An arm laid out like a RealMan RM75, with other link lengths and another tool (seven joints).
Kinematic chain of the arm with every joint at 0, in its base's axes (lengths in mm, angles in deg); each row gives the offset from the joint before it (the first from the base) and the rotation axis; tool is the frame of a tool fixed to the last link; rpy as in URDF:
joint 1: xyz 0 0 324.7 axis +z
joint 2: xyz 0 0 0 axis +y
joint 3: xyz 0 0 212.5 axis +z
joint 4: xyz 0 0 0 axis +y
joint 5: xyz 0 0 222.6 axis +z
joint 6: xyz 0 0 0 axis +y
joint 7: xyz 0 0 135.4 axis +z
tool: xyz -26 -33 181 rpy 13.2 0 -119.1
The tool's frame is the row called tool.
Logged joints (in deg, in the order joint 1, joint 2, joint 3, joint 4, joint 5, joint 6, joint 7), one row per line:
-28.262 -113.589 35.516 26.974 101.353 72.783 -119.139
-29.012 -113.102 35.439 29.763 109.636 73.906 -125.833
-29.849 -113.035 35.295 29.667 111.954 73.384 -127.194
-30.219 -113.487 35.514 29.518 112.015 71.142 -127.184
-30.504 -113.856 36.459 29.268 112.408 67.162 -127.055
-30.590 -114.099 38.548 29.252 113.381 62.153 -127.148
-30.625 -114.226 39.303 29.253 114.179 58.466 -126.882
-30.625 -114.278 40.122 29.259 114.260 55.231 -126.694
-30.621 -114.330 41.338 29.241 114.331 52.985 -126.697
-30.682 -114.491 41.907 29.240 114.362 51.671 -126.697
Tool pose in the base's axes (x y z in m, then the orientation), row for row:
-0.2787 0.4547 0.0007 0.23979 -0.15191 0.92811 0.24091
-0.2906 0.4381 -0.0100 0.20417 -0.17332 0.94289 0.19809
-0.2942 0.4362 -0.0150 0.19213 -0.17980 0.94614 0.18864
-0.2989 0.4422 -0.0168 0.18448 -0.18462 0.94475 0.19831
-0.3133 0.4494 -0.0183 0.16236 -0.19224 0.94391 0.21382
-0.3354 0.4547 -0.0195 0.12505 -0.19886 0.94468 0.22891
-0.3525 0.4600 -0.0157 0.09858 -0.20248 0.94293 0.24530
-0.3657 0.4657 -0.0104 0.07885 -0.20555 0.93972 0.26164
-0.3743 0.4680 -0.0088 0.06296 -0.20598 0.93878 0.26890
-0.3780 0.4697 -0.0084 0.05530 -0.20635 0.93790 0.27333
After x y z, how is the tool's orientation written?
As a quaternion, w x y z.
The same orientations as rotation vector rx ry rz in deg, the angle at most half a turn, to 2 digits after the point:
-23.82 145.55 37.78
-27.70 150.68 31.66
-28.92 152.18 30.34
-29.82 152.59 32.03
-31.43 154.31 34.96
-33.20 157.71 38.21
-34.32 159.84 41.58
-35.25 161.15 44.87
-35.66 162.52 46.55
-35.89 163.12 47.54

